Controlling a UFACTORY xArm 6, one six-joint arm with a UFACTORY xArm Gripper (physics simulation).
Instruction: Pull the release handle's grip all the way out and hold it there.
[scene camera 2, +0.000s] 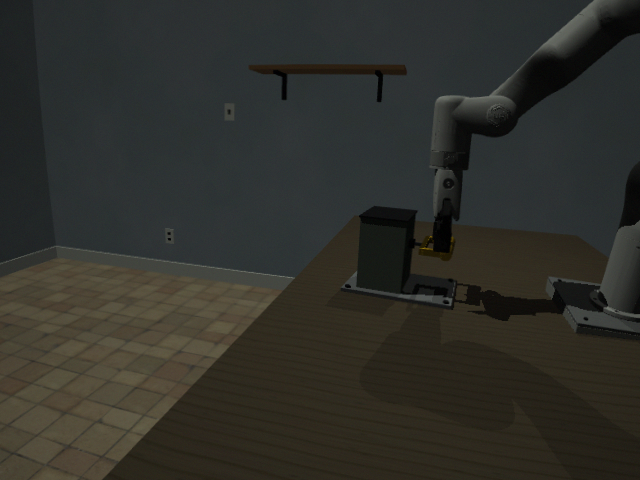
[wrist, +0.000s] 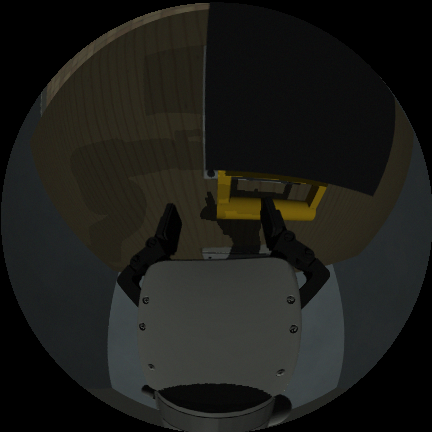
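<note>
Scene camera 2 shows my gripper (scene camera 2: 440, 245); the wrist view shows a yellow grip (wrist: 227, 207).
</note>
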